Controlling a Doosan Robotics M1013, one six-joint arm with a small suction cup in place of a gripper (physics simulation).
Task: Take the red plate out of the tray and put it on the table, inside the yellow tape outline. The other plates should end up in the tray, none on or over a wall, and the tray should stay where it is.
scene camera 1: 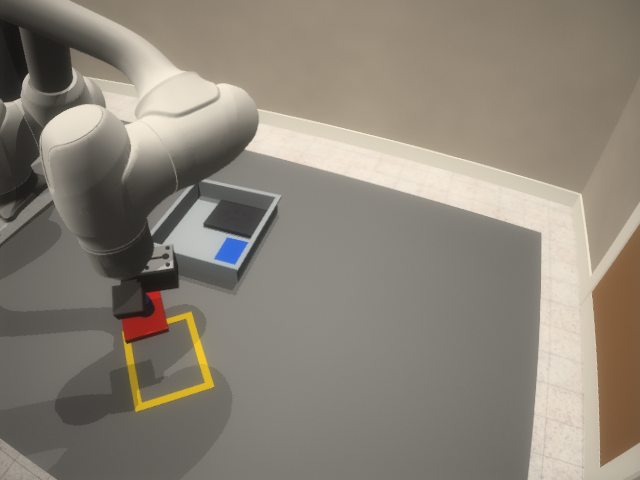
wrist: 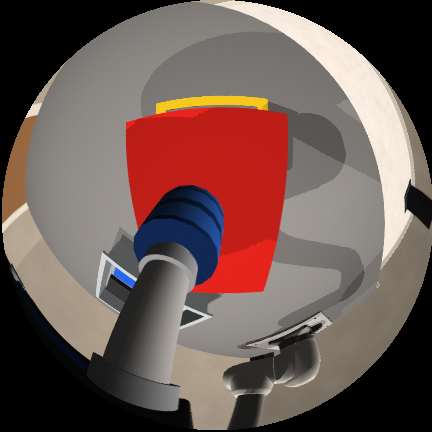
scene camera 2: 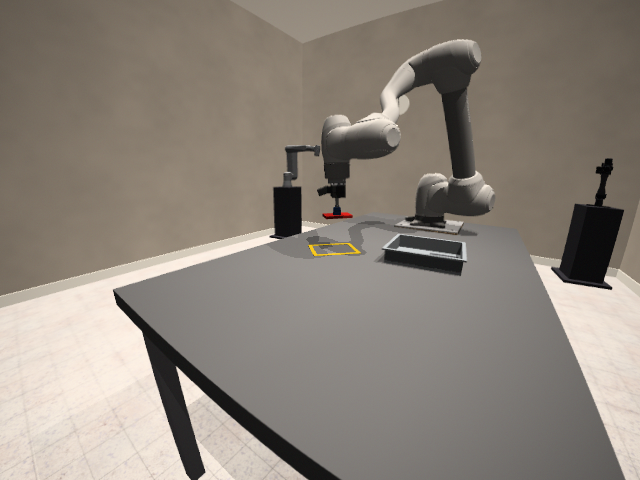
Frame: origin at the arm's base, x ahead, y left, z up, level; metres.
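Seen in the pictures: hand, its tool point: (scene camera 1: 147, 313) (wrist: 193, 209) (scene camera 2: 337, 217); arm's base, origin of its link: (scene camera 1: 11, 194) (wrist: 294, 335) (scene camera 2: 428, 224).
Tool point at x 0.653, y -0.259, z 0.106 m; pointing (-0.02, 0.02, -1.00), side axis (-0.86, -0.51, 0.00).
Note:
Pixels of each thing's top centre, then the offset from my tool point to it. "pt": a spot on its surface instead. Level surfaces: height alone.
- red plate, centre of its top: (wrist: 203, 225) (scene camera 1: 141, 309) (scene camera 2: 337, 214) dx -0.006, dy -0.002, dz +0.012 m
- yellow tape outline, a spot on its surface: (wrist: 212, 101) pt dx +0.054, dy -0.069, dz -0.118 m
- grey-blue tray, centre of its top: (scene camera 1: 214, 217) (wrist: 138, 308) (scene camera 2: 426, 245) dx -0.045, dy +0.314, dz -0.069 m
- black plate, centre of its top: (scene camera 1: 237, 217) (wrist: 127, 297) dx -0.017, dy +0.370, dz -0.106 m
- blue plate, centre of its top: (scene camera 1: 231, 252) (wrist: 125, 273) dx +0.017, dy +0.261, dz -0.107 m
- table, height of its surface: dz -0.119 m
My suction cup (scene camera 1: 148, 305) (scene camera 2: 337, 210) (wrist: 181, 227) is shut on the red plate (scene camera 1: 146, 327) (scene camera 2: 337, 215) (wrist: 215, 155) and holds it level, well above the table. In the wrist view the plate covers most of the yellow tape outline (scene camera 1: 203, 356) (scene camera 2: 333, 255) (wrist: 212, 101). The grey-blue tray (scene camera 1: 206, 269) (scene camera 2: 423, 260) (wrist: 100, 272) stands on the table beside the outline. Inside it lie a black plate (scene camera 1: 236, 218) (wrist: 118, 286) and a blue plate (scene camera 1: 231, 250) (wrist: 124, 276), apart from each other. In scene camera 2 the tray's wall mostly hides them.
The arm's base plate (scene camera 2: 454, 228) (wrist: 320, 322) is fixed on the table (scene camera 1: 387, 330) (scene camera 2: 387, 335), behind the tray in scene camera 2. Two small arms on black stands (scene camera 2: 287, 211) (scene camera 2: 589, 242) are beyond the table. Arm shadows fall across the outline.

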